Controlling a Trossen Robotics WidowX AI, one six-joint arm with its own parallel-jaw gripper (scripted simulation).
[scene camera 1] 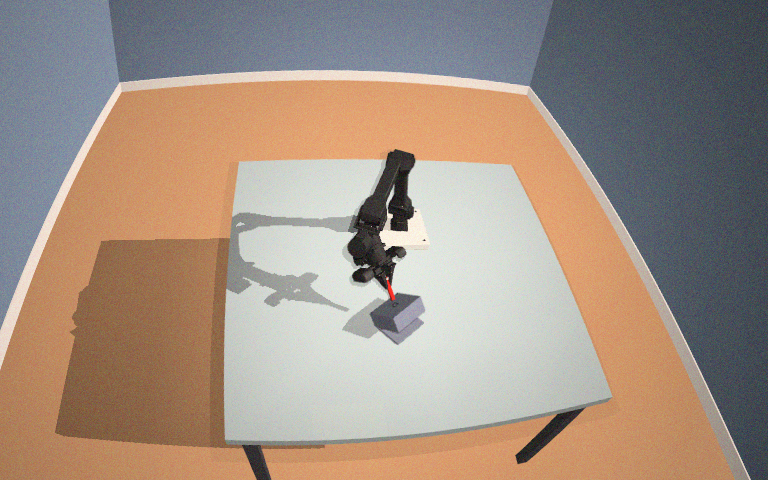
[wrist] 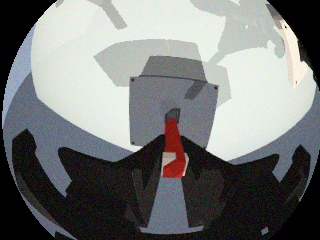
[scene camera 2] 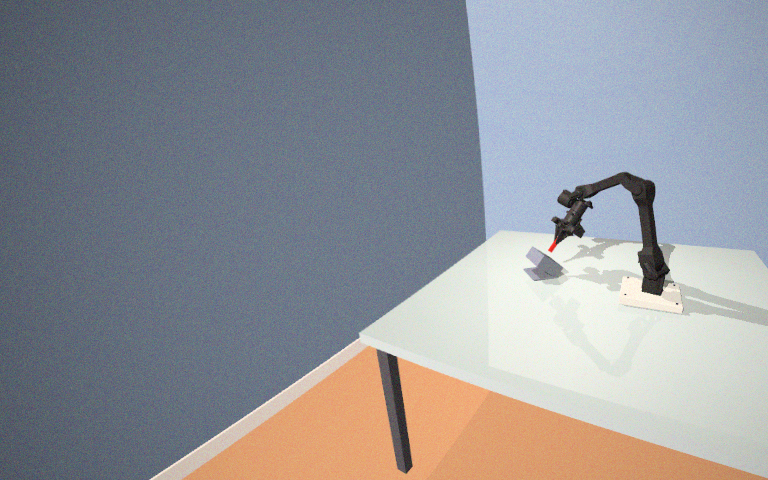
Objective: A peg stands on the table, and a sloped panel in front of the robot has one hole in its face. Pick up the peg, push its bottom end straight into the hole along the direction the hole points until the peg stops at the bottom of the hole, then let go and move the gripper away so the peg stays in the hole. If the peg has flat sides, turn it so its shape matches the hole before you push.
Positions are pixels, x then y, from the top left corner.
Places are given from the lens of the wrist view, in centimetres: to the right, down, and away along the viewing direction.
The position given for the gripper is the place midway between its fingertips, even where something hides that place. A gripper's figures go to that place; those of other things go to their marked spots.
gripper (wrist: 171, 139): 1, 2, 9
red peg (wrist: 175, 161): 1, 2, 6
grey sloped panel (wrist: 149, 99): -2, -3, 15
The marked spots on the red peg and the grey sloped panel are 11 cm apart.
